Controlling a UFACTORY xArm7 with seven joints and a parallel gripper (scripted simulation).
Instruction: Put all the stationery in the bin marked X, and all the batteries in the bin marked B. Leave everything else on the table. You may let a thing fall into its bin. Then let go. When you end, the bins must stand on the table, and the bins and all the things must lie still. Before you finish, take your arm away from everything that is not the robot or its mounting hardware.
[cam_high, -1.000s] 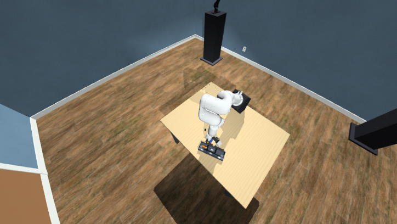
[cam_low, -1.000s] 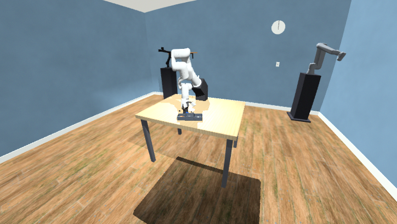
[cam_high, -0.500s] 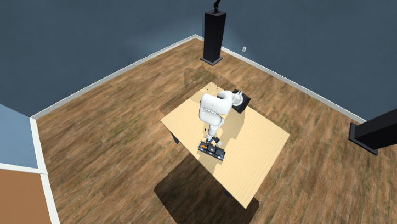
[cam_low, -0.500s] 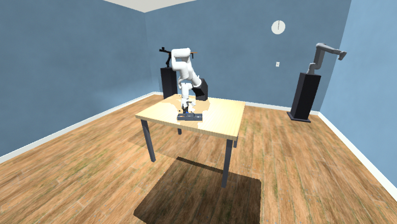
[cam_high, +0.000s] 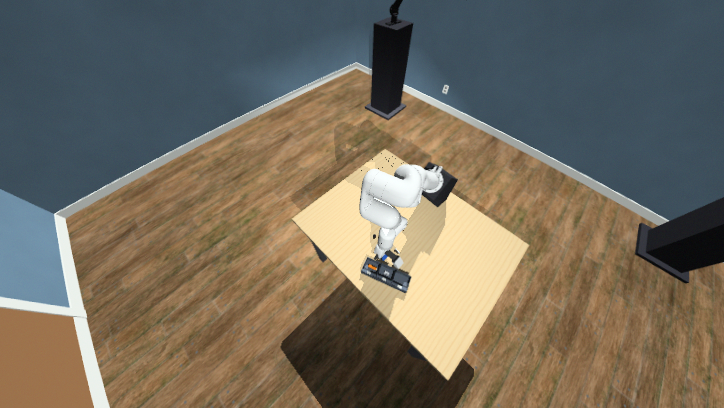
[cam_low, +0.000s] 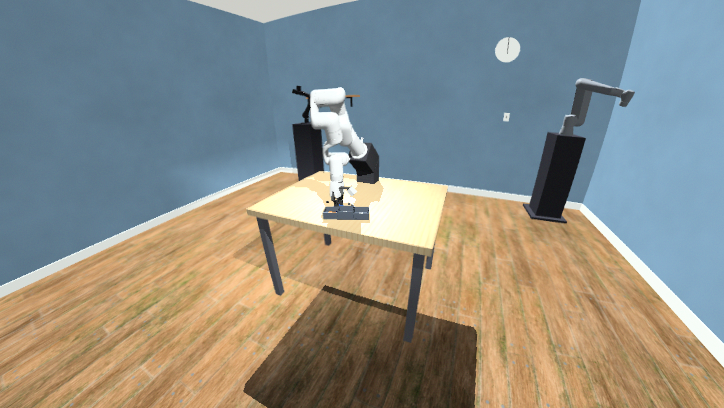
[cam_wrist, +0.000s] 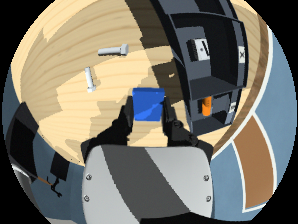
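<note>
Now: hand 9 cm short of the orange battery and 2 cm above it. Also, from my hand: dark double bin 8 cm to the left, 7 cm ahead, 1 cm below; then pencil sharpener 8 cm to the left, 6 cm ahead, 2 cm below; then blue block 2 cm below.
</note>
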